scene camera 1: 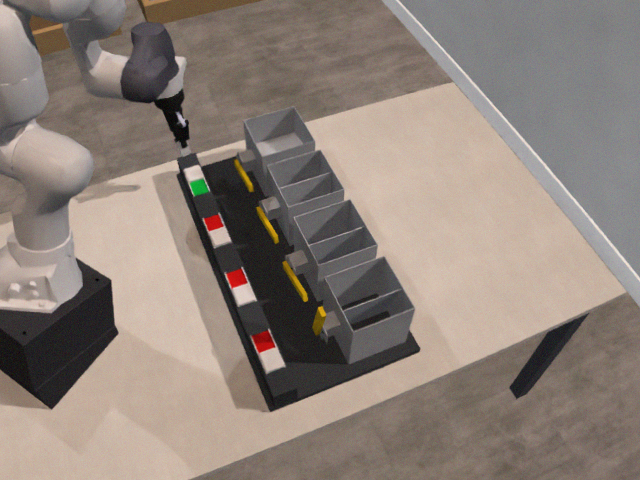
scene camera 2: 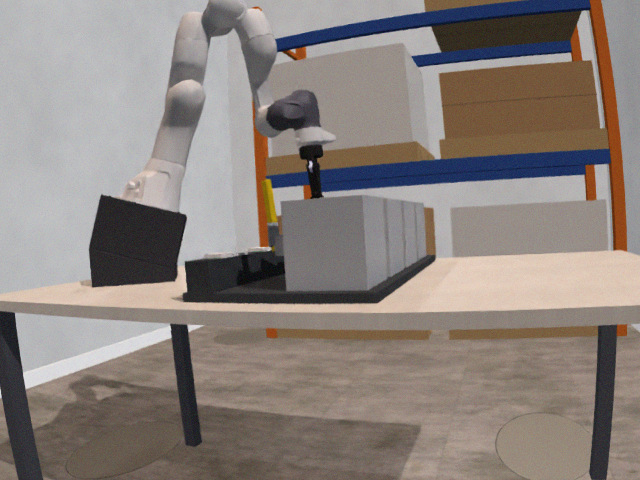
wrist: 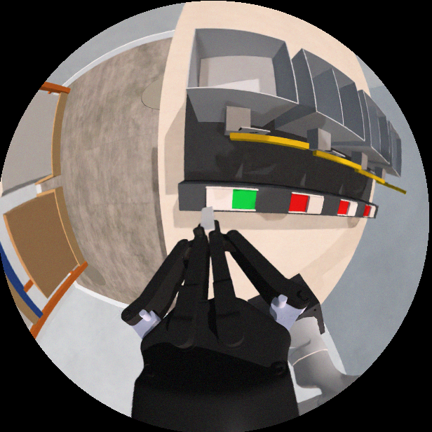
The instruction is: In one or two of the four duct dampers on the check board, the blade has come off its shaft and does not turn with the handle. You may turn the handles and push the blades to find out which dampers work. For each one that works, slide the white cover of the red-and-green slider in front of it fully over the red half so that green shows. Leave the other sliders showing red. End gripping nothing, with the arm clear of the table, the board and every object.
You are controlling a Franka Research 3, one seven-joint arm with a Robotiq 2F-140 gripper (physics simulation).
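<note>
My gripper (scene camera 1: 184, 149) (wrist: 208, 214) is shut and empty, its tips by the far end of the slider rail; contact cannot be told. In scene camera 2 the tips are hidden behind the boxes. The farthest slider shows green (scene camera 1: 199, 187) (wrist: 244, 199), its white cover (scene camera 1: 193, 173) (wrist: 219, 198) over the red half. The other three sliders show red (scene camera 1: 213, 222) (scene camera 1: 236, 277) (scene camera 1: 263, 341). Three yellow handles (scene camera 1: 243, 175) (scene camera 1: 267, 224) (scene camera 1: 295, 281) lie along the board; the nearest handle (scene camera 1: 319, 320) (scene camera 2: 269, 201) stands up. The farthest damper box (scene camera 1: 279, 160) shows a flat pale surface inside; the other three show upright dividers.
The black check board (scene camera 1: 330, 378) (scene camera 2: 279, 296) rests on the pale table (scene camera 1: 465, 206) (scene camera 2: 506, 284). The robot's black base block (scene camera 1: 77, 330) (scene camera 2: 135, 242) stands beside the slider side. A shelf rack (scene camera 2: 608, 129) with boxes stands beyond the table.
</note>
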